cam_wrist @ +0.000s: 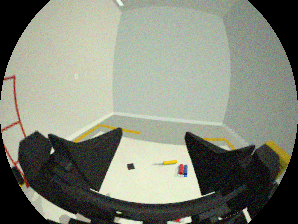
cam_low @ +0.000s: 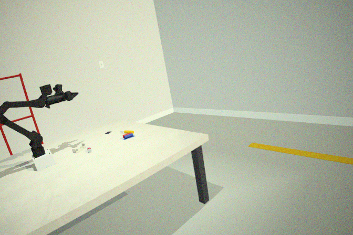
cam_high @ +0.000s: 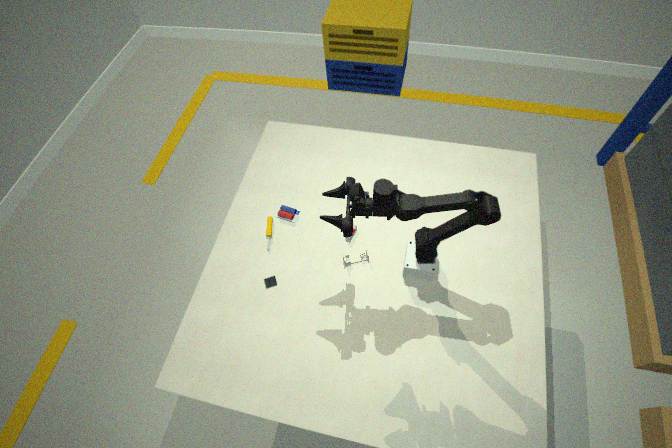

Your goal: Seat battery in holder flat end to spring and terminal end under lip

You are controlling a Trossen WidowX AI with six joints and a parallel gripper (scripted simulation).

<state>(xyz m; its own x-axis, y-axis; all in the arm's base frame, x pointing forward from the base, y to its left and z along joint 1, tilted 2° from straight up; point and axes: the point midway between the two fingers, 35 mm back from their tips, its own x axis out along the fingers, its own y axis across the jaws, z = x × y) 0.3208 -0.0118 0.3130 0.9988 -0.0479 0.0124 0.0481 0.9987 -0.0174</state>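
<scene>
The battery lies 80 mm behind my gripper tip, 120 mm to the right of it and 380 mm below it. Also, from my gripper tip: dark square: 230 mm ahead, 90 mm to the left, 390 mm below; yellow screwdriver: 260 mm ahead, 110 mm to the right, 380 mm below.
</scene>
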